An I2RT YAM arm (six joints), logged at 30 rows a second.
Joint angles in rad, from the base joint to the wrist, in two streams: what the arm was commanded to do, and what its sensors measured. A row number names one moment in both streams.
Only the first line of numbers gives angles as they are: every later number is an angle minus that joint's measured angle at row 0.
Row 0, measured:
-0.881, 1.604, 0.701, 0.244, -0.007, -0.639
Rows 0 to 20, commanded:
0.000, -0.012, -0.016, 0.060, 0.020, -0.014
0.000, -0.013, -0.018, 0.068, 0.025, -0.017
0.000, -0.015, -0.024, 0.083, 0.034, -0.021
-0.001, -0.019, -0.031, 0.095, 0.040, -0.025
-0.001, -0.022, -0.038, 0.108, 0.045, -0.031
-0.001, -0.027, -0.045, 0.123, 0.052, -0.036
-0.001, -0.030, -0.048, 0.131, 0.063, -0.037
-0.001, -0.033, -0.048, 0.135, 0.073, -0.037
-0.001, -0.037, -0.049, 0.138, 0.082, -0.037
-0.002, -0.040, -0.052, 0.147, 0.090, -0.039
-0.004, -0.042, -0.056, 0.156, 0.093, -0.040
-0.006, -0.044, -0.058, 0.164, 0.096, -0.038
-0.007, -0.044, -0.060, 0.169, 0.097, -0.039
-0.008, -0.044, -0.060, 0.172, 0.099, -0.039
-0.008, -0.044, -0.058, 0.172, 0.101, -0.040
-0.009, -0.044, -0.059, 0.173, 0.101, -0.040
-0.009, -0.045, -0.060, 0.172, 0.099, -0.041
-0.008, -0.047, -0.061, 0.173, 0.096, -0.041
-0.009, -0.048, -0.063, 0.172, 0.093, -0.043
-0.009, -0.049, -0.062, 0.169, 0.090, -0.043
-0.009, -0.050, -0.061, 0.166, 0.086, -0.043
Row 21, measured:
0.015, -0.009, -0.062, 0.111, 0.016, -0.043
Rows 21 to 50, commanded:
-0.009, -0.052, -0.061, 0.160, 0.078, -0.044
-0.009, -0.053, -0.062, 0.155, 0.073, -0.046
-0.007, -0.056, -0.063, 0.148, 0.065, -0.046
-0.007, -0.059, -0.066, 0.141, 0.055, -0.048
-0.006, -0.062, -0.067, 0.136, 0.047, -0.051
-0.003, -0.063, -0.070, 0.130, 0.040, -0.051
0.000, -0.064, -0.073, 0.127, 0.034, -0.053
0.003, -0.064, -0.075, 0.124, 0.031, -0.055
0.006, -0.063, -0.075, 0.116, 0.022, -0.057
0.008, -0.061, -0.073, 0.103, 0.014, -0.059
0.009, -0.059, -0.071, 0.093, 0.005, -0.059
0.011, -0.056, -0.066, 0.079, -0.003, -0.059
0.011, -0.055, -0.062, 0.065, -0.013, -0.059
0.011, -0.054, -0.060, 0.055, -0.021, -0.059
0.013, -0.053, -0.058, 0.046, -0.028, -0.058
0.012, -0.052, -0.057, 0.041, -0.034, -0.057
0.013, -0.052, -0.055, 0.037, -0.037, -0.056
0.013, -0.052, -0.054, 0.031, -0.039, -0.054
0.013, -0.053, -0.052, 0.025, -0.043, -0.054
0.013, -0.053, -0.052, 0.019, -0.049, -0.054
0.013, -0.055, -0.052, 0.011, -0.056, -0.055
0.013, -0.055, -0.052, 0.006, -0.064, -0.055
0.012, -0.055, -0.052, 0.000, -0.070, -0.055
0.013, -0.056, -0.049, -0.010, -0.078, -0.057
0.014, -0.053, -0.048, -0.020, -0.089, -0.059
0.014, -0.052, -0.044, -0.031, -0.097, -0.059
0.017, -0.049, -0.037, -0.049, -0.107, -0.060
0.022, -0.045, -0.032, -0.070, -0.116, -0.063
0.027, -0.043, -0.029, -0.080, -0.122, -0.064
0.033, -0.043, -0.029, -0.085, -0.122, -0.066
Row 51, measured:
0.008, -0.049, -0.045, -0.001, -0.039, -0.054
